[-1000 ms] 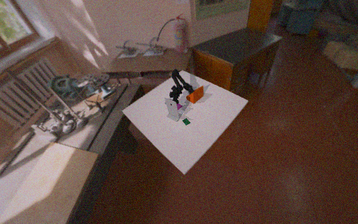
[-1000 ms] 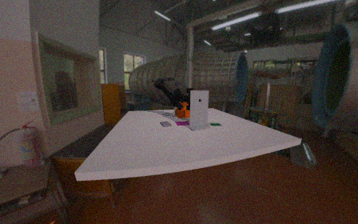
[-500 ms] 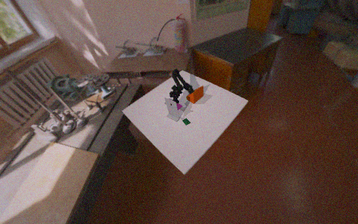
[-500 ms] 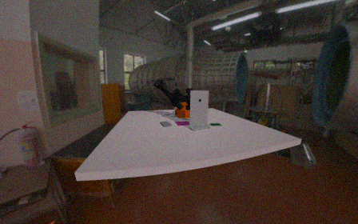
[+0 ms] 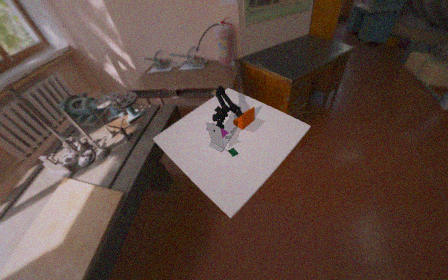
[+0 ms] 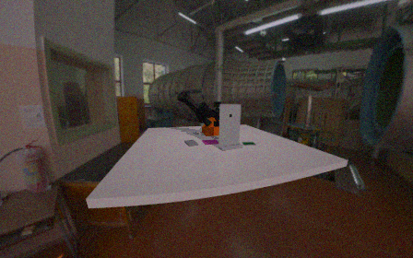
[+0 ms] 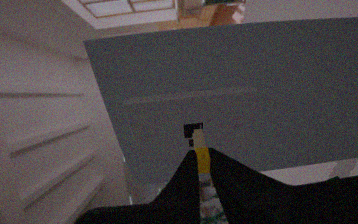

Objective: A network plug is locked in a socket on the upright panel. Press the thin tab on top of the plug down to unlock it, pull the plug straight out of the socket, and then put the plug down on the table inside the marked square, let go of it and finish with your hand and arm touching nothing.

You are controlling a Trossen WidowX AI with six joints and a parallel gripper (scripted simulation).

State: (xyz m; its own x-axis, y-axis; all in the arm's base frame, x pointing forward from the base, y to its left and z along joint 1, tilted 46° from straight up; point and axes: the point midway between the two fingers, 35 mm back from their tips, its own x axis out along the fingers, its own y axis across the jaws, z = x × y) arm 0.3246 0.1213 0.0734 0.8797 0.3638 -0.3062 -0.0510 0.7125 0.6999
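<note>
The magenta square lies 22 cm below my gripper tip, 9 cm to the right of it and 9 cm behind it. Round my gripper tip: grey upright panel 9 cm below, 5 cm ahead, 2 cm to the left; then network plug 1 cm ahead; then green square 22 cm below, 20 cm to the left.
</note>
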